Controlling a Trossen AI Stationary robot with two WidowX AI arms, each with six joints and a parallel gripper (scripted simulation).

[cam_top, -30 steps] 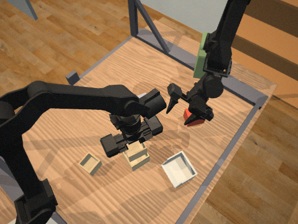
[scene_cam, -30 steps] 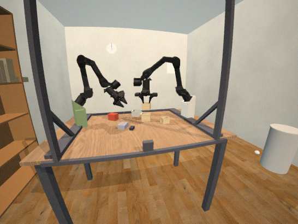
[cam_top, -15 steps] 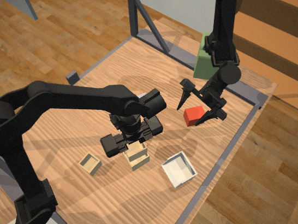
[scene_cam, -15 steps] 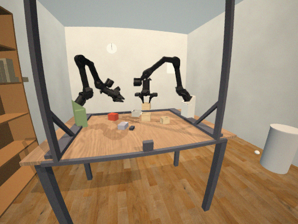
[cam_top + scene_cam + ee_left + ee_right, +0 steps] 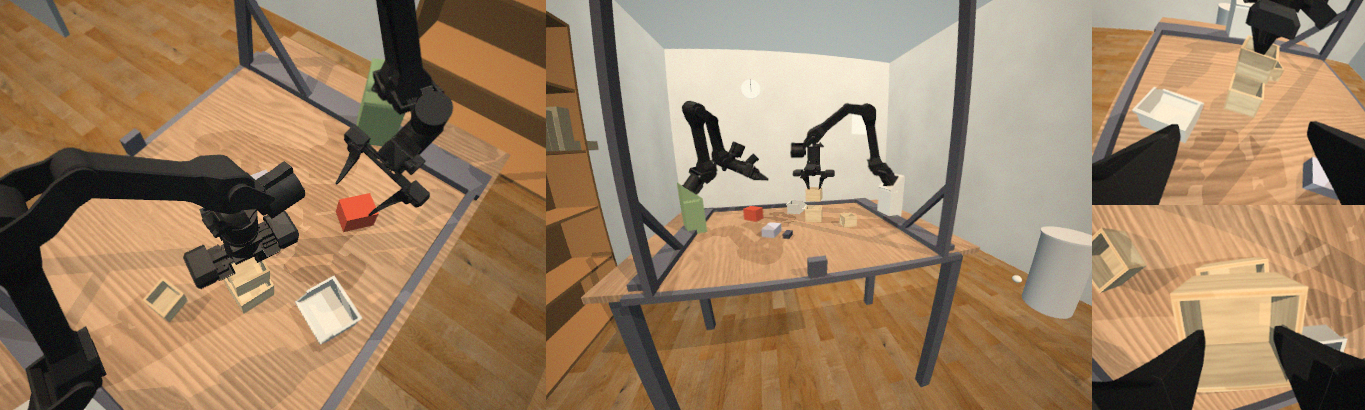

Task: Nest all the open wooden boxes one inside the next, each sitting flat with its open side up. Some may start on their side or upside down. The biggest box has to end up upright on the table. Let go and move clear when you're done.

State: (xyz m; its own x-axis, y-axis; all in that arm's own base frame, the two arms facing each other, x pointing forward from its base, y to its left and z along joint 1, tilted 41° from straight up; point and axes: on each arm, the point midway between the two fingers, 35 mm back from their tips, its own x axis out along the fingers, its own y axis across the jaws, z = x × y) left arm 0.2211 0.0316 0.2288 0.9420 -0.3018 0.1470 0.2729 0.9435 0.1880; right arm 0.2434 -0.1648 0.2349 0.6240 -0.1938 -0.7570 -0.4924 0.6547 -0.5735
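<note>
My right gripper is now 6 cm above the medium tan wooden box. Also, from my right hand: small tan wooden box (16 cm below, 13 cm to the right, 11 cm behind); white box (16 cm ahead, 14 cm below, 6 cm to the left); small dark block (18 cm behind, 16 cm below, 14 cm to the left).
</note>
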